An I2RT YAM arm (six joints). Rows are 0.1 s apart.
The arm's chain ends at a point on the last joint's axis. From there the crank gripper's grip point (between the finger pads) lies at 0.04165 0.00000 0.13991 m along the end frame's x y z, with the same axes.
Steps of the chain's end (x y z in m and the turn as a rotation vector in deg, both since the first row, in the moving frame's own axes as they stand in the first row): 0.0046, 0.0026, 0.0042, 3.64, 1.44, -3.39; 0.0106, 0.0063, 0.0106, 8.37, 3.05, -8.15; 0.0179, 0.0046, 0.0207, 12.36, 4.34, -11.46; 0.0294, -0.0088, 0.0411, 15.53, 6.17, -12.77; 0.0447, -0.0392, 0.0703, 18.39, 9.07, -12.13; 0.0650, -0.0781, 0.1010, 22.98, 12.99, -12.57; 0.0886, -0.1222, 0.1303, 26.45, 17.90, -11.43
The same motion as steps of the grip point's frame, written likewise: 0.0078, -0.0088, 0.0028, 3.64, 1.44, -3.39; 0.0161, -0.0202, 0.0063, 8.37, 3.05, -8.15; 0.0244, -0.0340, 0.0131, 12.36, 4.34, -11.46; 0.0387, -0.0560, 0.0296, 15.53, 6.17, -12.77; 0.0601, -0.0927, 0.0537, 18.39, 9.07, -12.13; 0.0873, -0.1421, 0.0756, 22.98, 12.99, -12.57; 0.1208, -0.1922, 0.0951, 26.45, 17.90, -11.43
